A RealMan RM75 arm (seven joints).
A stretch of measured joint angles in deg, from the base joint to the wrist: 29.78 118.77 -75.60 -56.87 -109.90 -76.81 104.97; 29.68 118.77 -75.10 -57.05 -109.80 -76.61 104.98; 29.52 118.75 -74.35 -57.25 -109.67 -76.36 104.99; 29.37 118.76 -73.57 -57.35 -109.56 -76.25 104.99; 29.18 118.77 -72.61 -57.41 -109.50 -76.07 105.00; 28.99 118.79 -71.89 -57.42 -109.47 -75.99 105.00; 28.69 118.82 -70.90 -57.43 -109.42 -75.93 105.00; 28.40 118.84 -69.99 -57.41 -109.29 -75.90 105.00
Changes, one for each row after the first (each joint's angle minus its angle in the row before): -0.10 0.00 0.50 -0.18 0.10 0.20 0.01; -0.16 -0.02 0.75 -0.20 0.13 0.25 0.01; -0.15 0.01 0.78 -0.10 0.11 0.11 0.00; -0.19 0.01 0.96 -0.06 0.06 0.18 0.01; -0.19 0.02 0.72 -0.01 0.03 0.08 0.00; -0.30 0.03 0.99 -0.01 0.05 0.06 0.00; -0.29 0.02 0.91 0.02 0.13 0.03 0.00
